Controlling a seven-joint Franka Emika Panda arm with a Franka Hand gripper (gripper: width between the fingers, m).
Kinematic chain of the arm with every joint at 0, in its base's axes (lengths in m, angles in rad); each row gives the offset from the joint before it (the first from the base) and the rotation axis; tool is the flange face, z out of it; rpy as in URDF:
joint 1: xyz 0 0 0.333 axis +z
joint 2: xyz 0 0 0 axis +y
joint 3: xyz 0 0 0.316 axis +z
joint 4: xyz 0.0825 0 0 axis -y
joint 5: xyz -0.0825 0 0.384 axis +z
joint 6: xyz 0 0 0 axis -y
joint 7: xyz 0.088 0 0 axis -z
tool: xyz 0 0 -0.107 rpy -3.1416 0 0
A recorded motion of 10 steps. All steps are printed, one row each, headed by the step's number.
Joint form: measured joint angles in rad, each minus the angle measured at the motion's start. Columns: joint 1, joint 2, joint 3, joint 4, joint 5, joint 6, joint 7.
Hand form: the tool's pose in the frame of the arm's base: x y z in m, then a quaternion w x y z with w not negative. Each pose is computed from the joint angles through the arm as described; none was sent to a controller.
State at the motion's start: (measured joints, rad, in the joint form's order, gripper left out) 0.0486 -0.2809 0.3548 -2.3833 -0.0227 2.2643 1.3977
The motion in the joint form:
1: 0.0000 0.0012 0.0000 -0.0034 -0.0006 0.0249 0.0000
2: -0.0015 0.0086 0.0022 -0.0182 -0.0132 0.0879 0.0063
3: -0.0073 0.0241 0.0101 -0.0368 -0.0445 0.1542 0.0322
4: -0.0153 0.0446 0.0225 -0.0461 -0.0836 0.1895 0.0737
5: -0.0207 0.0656 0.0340 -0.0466 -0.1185 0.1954 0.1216
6: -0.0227 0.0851 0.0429 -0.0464 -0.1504 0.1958 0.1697
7: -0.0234 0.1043 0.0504 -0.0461 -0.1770 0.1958 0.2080
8: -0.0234 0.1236 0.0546 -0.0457 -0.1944 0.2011 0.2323
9: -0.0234 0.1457 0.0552 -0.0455 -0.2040 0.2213 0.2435
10: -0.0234 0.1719 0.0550 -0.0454 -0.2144 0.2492 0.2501
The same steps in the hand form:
1: 0.4329 0.1885 0.4367 0.02832 -0.87668 0.47052 -0.09611
2: 0.4356 0.1897 0.4330 0.04226 -0.87615 0.46710 -0.11136
3: 0.4380 0.1913 0.4242 0.05048 -0.87430 0.46559 -0.12760
4: 0.4395 0.1940 0.4140 0.04860 -0.87167 0.46815 -0.13664
5: 0.4402 0.1970 0.4046 0.04044 -0.86801 0.47517 -0.13832
6: 0.4402 0.2002 0.3957 0.03205 -0.86402 0.48293 -0.13864
7: 0.4400 0.2033 0.3870 0.02444 -0.86153 0.48801 -0.13787
8: 0.4406 0.2057 0.3790 0.02028 -0.86043 0.49071 -0.13582
9: 0.4427 0.2074 0.3712 0.02266 -0.86063 0.49089 -0.13351
10: 0.4454 0.2094 0.3623 0.02705 -0.86212 0.48869 -0.13116

